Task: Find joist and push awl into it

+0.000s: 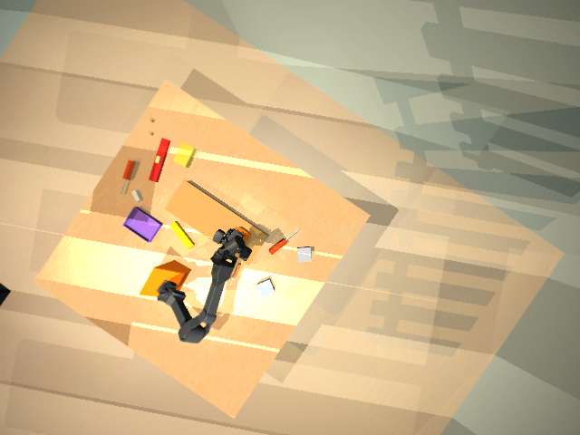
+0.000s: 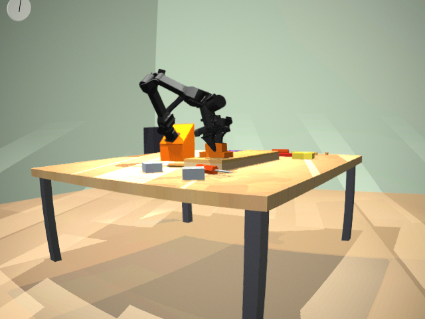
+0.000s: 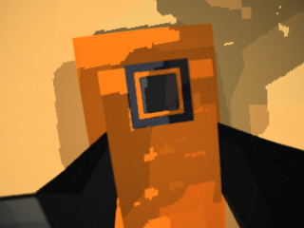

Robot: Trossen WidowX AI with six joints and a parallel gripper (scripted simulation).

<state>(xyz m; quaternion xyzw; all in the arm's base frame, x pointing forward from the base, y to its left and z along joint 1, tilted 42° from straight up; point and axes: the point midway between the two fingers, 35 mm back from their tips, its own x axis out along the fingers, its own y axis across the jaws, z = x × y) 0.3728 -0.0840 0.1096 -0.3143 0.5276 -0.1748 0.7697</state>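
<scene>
My gripper tip is 460 mm to the right of the purple tray, 260 mm past it and 50 mm above it. The rest, counted from my gripper tip: orange stud finder 20 mm above, 10 mm ahead; yellow bar 260 mm to the left, 180 mm behind, 60 mm below; wooden-handled awl 190 mm behind, 90 mm to the right, 60 mm below.
</scene>
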